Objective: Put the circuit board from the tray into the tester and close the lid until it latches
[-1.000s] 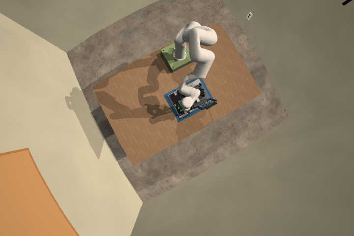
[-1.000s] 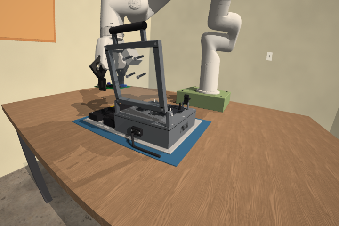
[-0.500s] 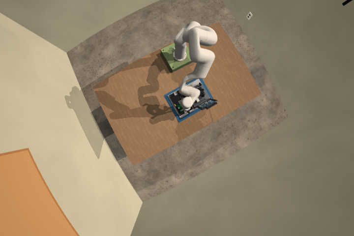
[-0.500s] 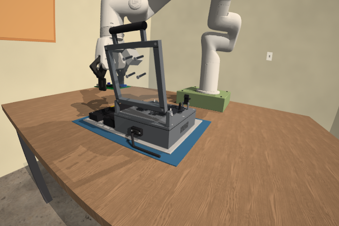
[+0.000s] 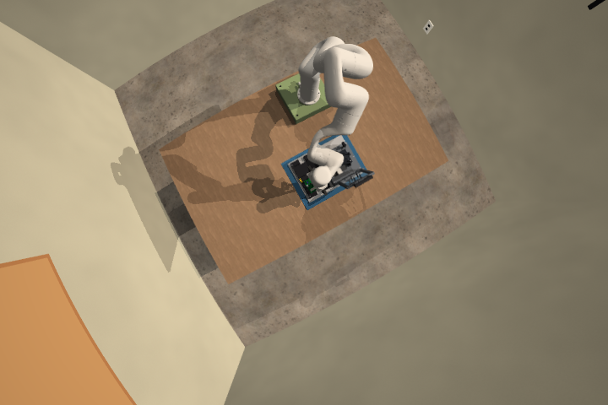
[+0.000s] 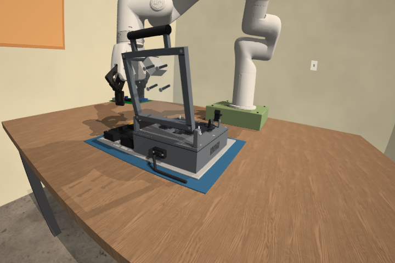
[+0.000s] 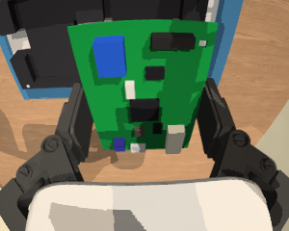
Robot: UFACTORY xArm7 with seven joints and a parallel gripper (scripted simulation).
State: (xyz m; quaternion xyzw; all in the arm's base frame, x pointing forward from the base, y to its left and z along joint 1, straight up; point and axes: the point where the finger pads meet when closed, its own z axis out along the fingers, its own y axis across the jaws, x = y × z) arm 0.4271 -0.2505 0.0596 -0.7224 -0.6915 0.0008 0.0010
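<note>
Now: hand right at the green circuit board. Also, from my hand: latch hook 240 mm to the left, 80 mm behind, 40 mm below; then tester lid 160 mm to the left, 100 mm ahead, 60 mm above.
</note>
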